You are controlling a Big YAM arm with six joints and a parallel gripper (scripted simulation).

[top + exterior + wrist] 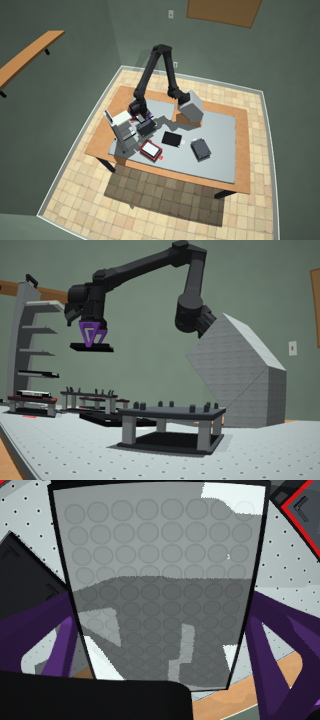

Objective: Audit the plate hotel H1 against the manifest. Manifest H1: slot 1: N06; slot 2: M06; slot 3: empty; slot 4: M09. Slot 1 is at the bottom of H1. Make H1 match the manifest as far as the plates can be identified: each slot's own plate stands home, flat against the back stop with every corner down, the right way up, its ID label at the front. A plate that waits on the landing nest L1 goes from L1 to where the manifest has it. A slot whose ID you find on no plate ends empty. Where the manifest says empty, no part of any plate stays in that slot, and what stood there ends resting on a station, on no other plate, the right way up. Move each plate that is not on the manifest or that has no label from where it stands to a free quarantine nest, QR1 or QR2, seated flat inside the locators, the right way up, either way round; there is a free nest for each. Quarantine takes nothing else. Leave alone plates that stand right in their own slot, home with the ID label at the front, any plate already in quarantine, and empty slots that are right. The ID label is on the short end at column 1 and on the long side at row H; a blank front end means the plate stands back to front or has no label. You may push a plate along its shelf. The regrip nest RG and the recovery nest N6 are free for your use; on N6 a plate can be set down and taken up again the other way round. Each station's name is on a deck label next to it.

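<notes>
Now: the regrip nest 15 cm below my hand. Round my hand: white well plate 12 cm ahead, 14 cm to the right, 14 cm above; RG deck label 7 cm behind, 8 cm to the left, 21 cm below; QR2 deck label 7 cm behind, 15 cm to the right, 21 cm below.
</notes>
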